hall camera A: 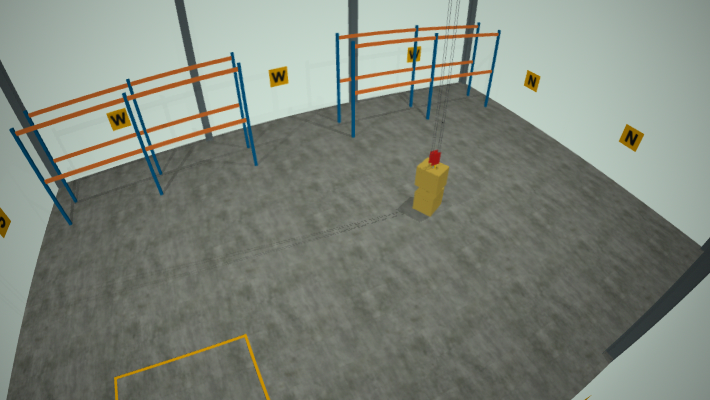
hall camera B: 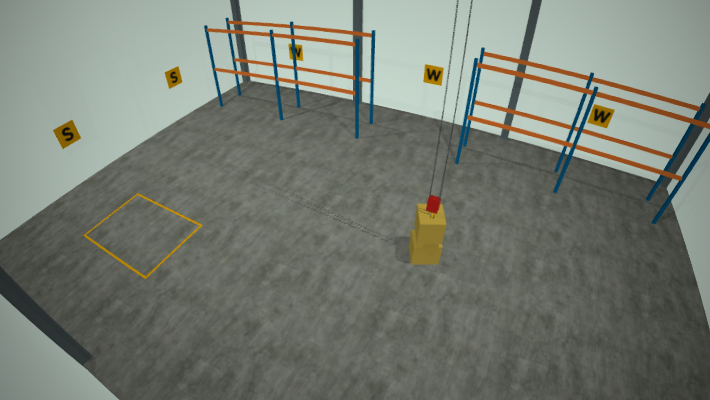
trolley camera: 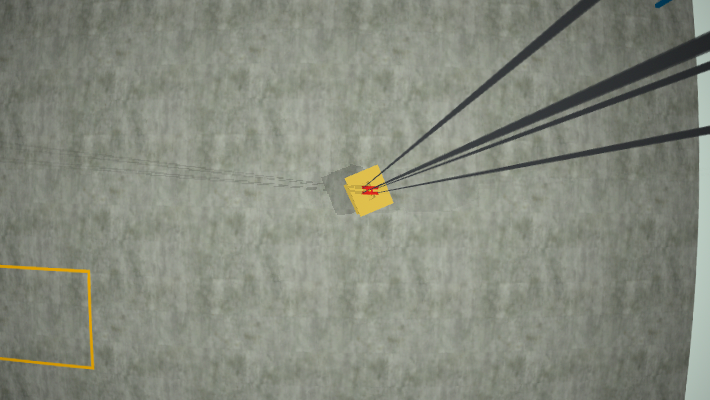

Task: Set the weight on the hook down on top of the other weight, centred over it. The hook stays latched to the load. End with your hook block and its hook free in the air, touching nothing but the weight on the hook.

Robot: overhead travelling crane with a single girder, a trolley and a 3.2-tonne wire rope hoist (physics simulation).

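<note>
The weight on the hook (hall camera A: 426,179) (hall camera B: 430,234) (trolley camera: 375,204), a yellow block, is upright directly above the other weight (hall camera A: 425,203) (hall camera B: 426,256), a similar yellow block on the floor. In hall camera B the upper weight sits slightly to the right, and a ledge of the lower one shows at its left. In the trolley camera the upper weight hides most of the lower one. Whether a thin gap remains between them I cannot tell. My red hook block (hall camera A: 435,157) (hall camera B: 433,204) (trolley camera: 370,190) is just above the upper weight's top, with its hook latched to it; the hook itself is too small to see clearly.
Blue and orange racks (hall camera A: 353,90) (hall camera B: 357,90) stand along the W wall, well away from the weights. A second rack (hall camera A: 252,135) (hall camera B: 465,120) stands there too. A yellow floor outline (hall camera A: 180,356) (hall camera B: 111,215) (trolley camera: 91,320) lies apart from the weights.
</note>
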